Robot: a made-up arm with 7 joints.
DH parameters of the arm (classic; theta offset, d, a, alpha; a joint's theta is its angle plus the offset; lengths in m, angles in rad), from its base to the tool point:
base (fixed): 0 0.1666 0.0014 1.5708
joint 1: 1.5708 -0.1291 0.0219 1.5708
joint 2: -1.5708 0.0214 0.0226 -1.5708
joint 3: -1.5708 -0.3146 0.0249 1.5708
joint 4: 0 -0.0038 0.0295 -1.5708
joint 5: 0 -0.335 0.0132 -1.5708
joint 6: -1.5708 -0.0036 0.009 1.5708
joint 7: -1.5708 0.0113 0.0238 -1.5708
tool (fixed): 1.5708 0.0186 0 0
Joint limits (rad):
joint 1: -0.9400..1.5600
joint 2: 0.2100..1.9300
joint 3: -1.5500..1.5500
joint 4: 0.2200..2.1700
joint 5: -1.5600..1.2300
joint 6: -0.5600..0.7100
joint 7: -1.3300..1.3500
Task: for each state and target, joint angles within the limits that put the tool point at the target. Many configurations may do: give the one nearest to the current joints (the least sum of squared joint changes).
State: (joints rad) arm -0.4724 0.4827 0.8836 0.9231 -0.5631 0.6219 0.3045
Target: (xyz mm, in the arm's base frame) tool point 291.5 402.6 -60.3
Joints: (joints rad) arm -0.1322 0.4105 0.5355 1.4789 -0.5236 0.6776 0.3363
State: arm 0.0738 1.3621 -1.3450 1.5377 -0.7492 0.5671 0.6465
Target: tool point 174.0 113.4 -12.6
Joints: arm 0.3526 1.0069 -1.1759 2.1292 -0.6886 0.6185 0.7030
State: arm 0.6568 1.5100 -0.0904 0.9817 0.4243 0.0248 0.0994
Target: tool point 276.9 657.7 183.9
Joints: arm 0.5268 1.3515 -0.1258 0.5899 0.4019 -0.0449 0.0126
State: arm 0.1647 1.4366 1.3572 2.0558 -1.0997 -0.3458 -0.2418
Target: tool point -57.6 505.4 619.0
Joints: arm 0.3049 1.7950 1.4058 1.1085 -1.1314 -0.4810 -0.4270
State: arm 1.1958 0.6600 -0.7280 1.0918 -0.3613 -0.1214 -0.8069
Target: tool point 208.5 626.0 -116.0
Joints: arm 0.4155 1.2436 -1.1865 0.5488 -0.3917 -0.1181 -0.7789
